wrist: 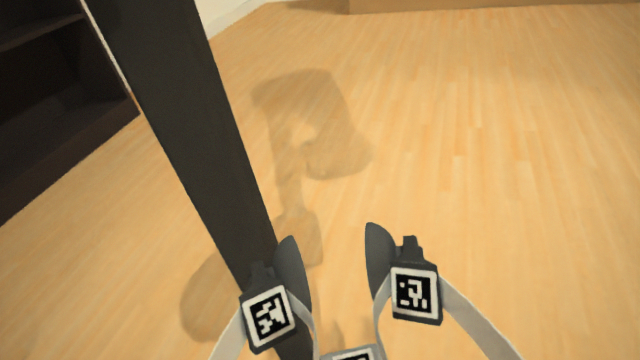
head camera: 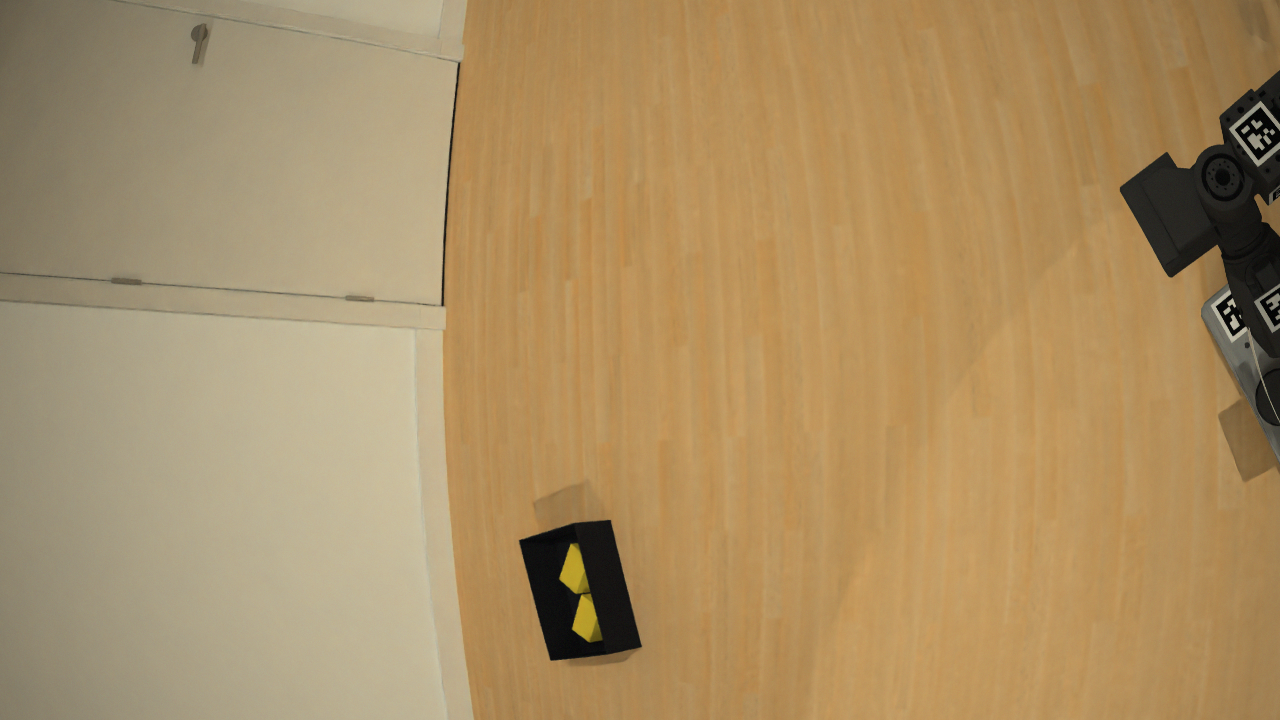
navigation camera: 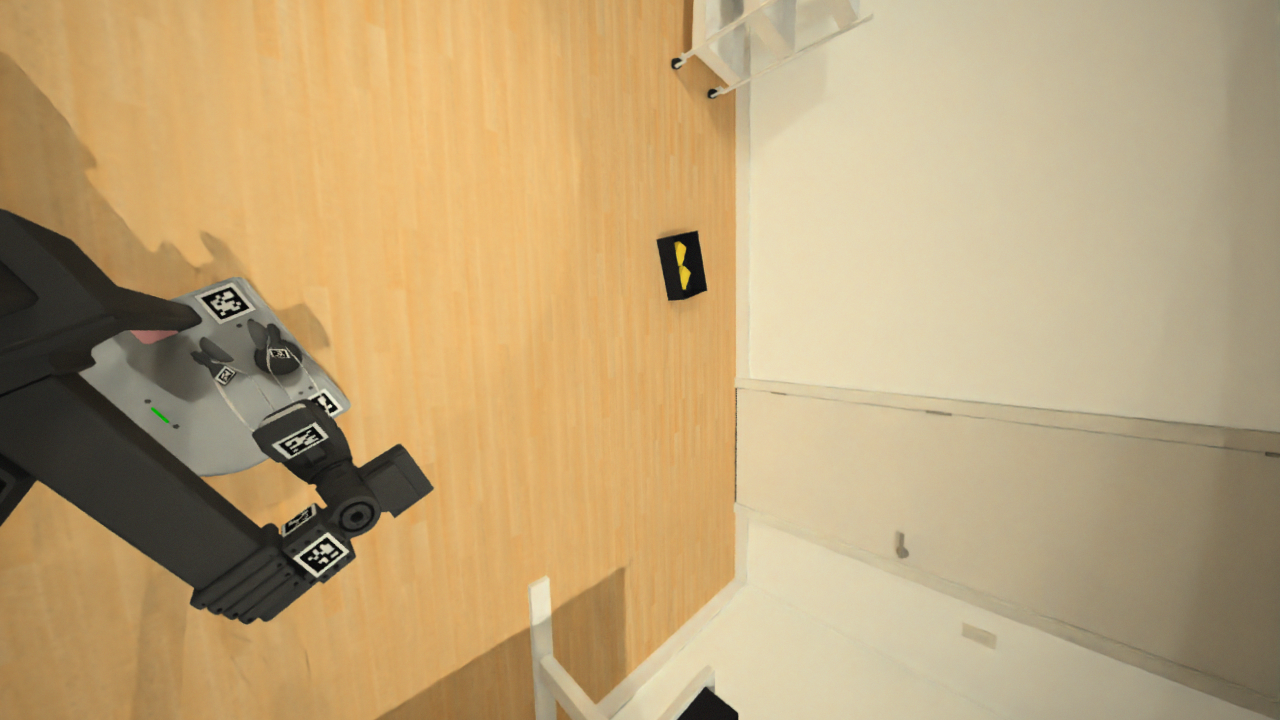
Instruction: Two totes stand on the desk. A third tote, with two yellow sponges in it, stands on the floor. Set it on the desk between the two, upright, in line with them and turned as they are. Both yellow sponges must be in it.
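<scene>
The black floor tote (head camera: 619, 586) (navigation camera: 667, 268) stands upright on the floor near the wall, low in the head view and right of the middle in the navigation view. Two yellow sponges, one (head camera: 574, 570) (navigation camera: 681, 249) and the other (head camera: 587, 620) (navigation camera: 684, 278), lie inside it, tilted. My gripper (navigation camera: 236, 342) (wrist: 334, 255) is open and empty, folded back over the robot's base, far from the tote. A corner of a black desk tote (navigation camera: 708, 707) shows at the bottom edge of the navigation view. The other desk tote does not show.
A white desk leg (navigation camera: 539, 617) stands at the bottom of the navigation view. A white wheeled cart (navigation camera: 713, 69) is by the wall at the top. A closed door (head camera: 223, 161) (navigation camera: 1029, 483) is in the wall. A dark shelf unit (wrist: 90, 145) and the dark mast (wrist: 190, 125) show in the wrist view.
</scene>
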